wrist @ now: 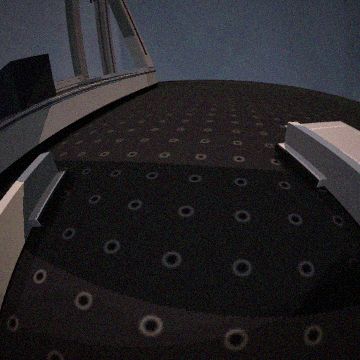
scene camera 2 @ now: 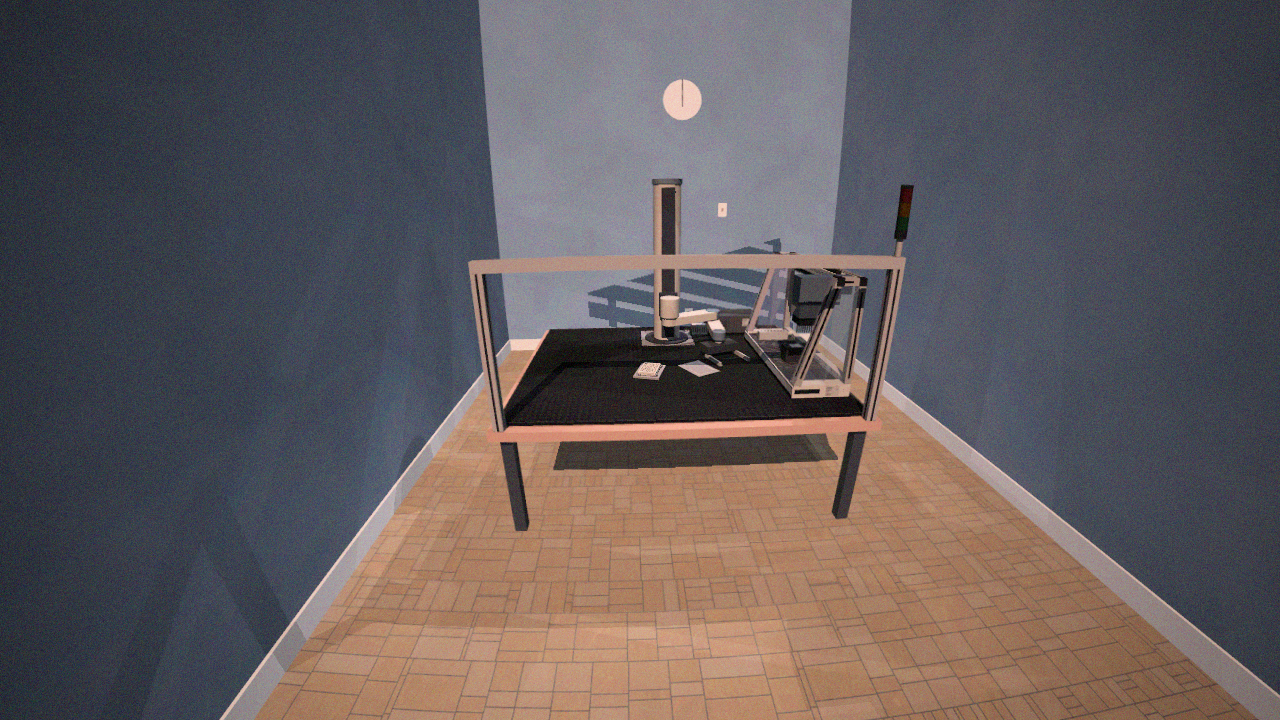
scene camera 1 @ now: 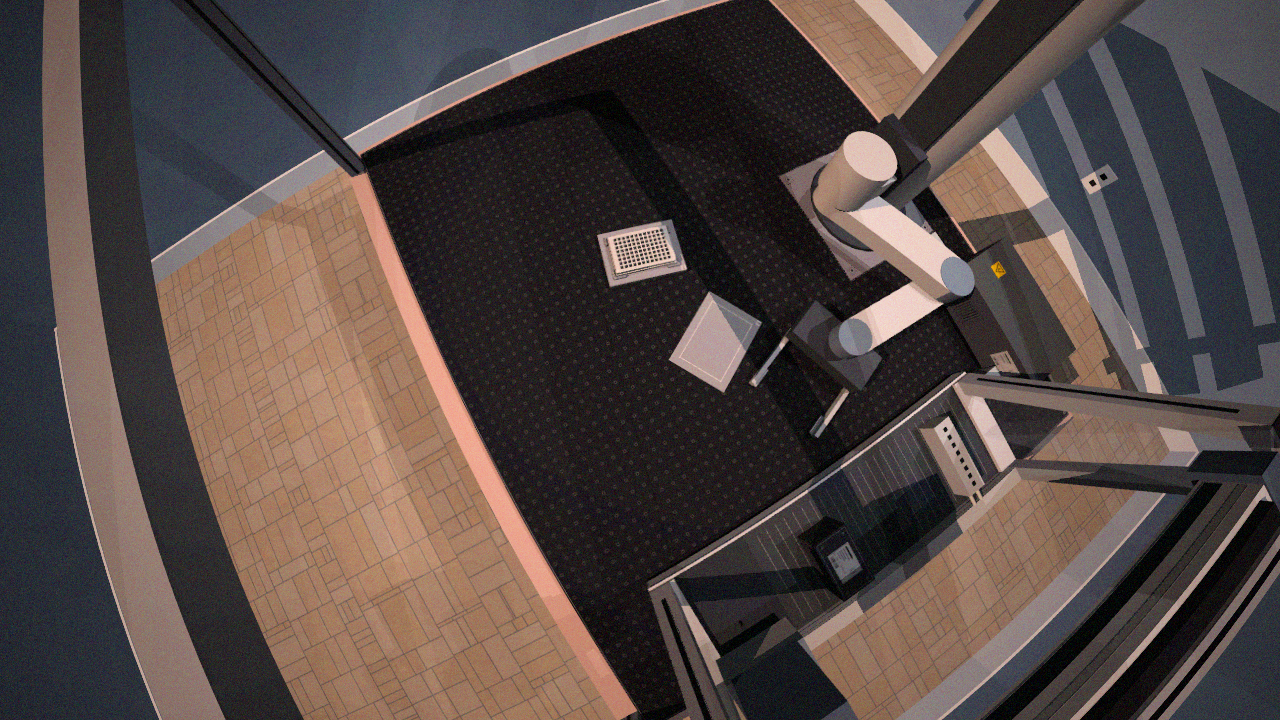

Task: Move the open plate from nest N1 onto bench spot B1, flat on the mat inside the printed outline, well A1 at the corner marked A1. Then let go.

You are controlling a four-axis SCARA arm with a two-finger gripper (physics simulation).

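Frame: origin at the arm's base, x left, y back, z up, level; centimetres.
Seen in the pictures: gripper, fingertip midpoint: (wrist: 172, 144) (scene camera 2: 735, 362) (scene camera 1: 783, 410); arm's base, origin of the base link: (scene camera 2: 666, 339).
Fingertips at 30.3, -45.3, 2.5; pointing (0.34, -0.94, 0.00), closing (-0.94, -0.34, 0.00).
Pixels of each thing's top centre, then the offset from my fingertips to it, as dx, dy, dz. "*": a spot on its surface instead. Level surfaces: height alone.
- open plate, middle of its top: (scene camera 1: 642, 248) (scene camera 2: 649, 367) -42.6, -8.0, +1.4
- light grey nest N1, surface spot: (scene camera 1: 617, 281) * -39.2, -15.7, -0.1
- light mat, its level: dz -1.1
- glass-sided framed machine, surface spot: (scene camera 2: 819, 390) * +26.5, -39.8, +2.0
- black box, surface spot: (scene camera 1: 839, 557) * +25.7, -8.2, +10.7
- white block with dark holes, surface spot: (scene camera 1: 955, 456) * +25.6, +23.8, +8.1
The open plate (scene camera 1: 641, 249) (scene camera 2: 649, 368), pale with a grid of dark wells, sits flat on the light grey nest N1 (scene camera 1: 617, 281). Bench spot B1 is a light mat (scene camera 1: 716, 342) (scene camera 2: 699, 368) with a thin printed outline, beside the nest on the arm's side; nothing lies on it. The mark A1 is too small to read. My gripper (scene camera 1: 785, 409) (scene camera 2: 729, 359) (wrist: 172, 144) is open and empty, its fingers wide apart over the dark bench top, beside the mat. The plate and the mat do not show in the wrist view.
A glass-sided framed machine (scene camera 1: 736, 544) (scene camera 2: 819, 390) stands on the other side of the gripper from the mat. It holds a black box (scene camera 1: 839, 557) and a white block with dark holes (scene camera 1: 955, 456). The arm's column (scene camera 2: 666, 232) stands at the back of the bench.
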